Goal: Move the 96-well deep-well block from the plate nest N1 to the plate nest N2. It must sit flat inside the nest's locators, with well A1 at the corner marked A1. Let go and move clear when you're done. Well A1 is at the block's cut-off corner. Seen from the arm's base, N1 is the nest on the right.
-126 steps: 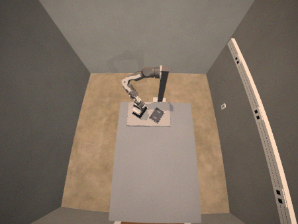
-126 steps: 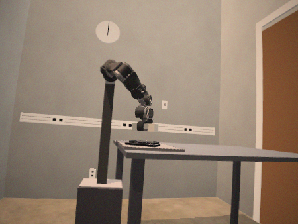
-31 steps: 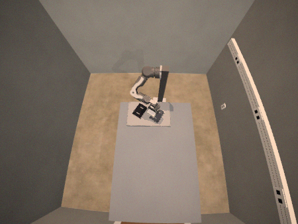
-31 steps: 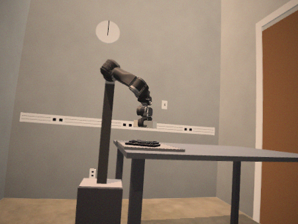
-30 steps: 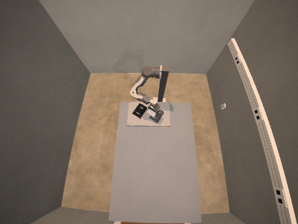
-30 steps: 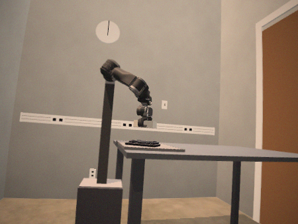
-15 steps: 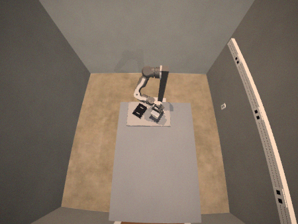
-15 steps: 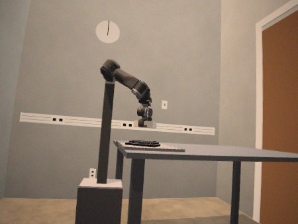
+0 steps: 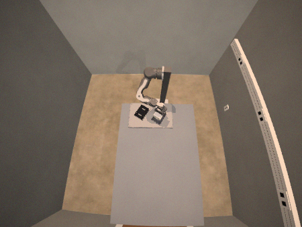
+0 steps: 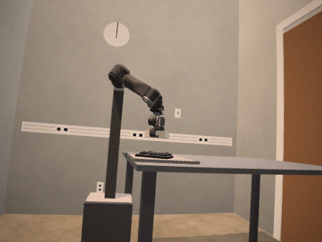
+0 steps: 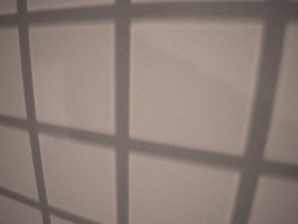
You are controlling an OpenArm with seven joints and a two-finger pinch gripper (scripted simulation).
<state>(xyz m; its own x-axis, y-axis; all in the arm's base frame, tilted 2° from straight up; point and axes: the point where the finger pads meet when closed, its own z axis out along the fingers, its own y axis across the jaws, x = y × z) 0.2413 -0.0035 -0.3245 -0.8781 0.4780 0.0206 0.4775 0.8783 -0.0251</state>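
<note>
Now: the A1 mark 80 mm behind my hand, 120 mm to the right of it and 90 mm below it. Also, from my hand: white 96-well deep-well block (20 mm above); plate nest (40 mm behind, 210 mm to the right, 100 mm below).
</note>
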